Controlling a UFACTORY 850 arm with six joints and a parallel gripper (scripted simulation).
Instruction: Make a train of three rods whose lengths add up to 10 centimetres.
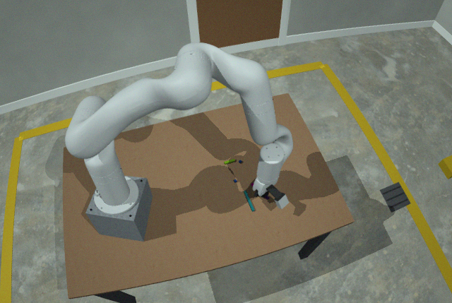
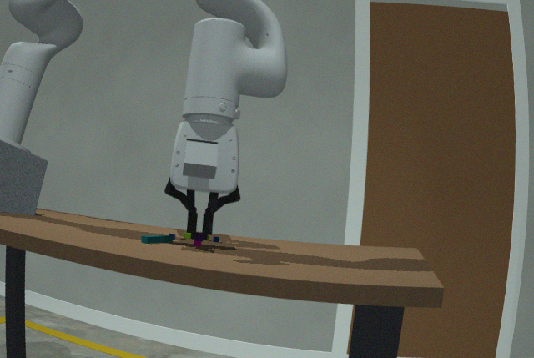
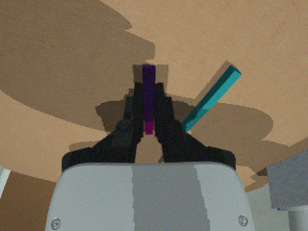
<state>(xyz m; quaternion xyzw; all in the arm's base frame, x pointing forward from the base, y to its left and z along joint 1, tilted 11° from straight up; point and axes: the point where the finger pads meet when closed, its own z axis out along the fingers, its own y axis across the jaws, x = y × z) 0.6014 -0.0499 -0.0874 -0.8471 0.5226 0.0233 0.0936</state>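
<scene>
My gripper is now 70 mm past the turquoise rod, 30 mm above it and 10 mm to the left of it. The rest, counted from my hand: lime rod: 200 mm to the left, 100 mm behind, 30 mm below; then purple rod: 20 mm below.
</scene>
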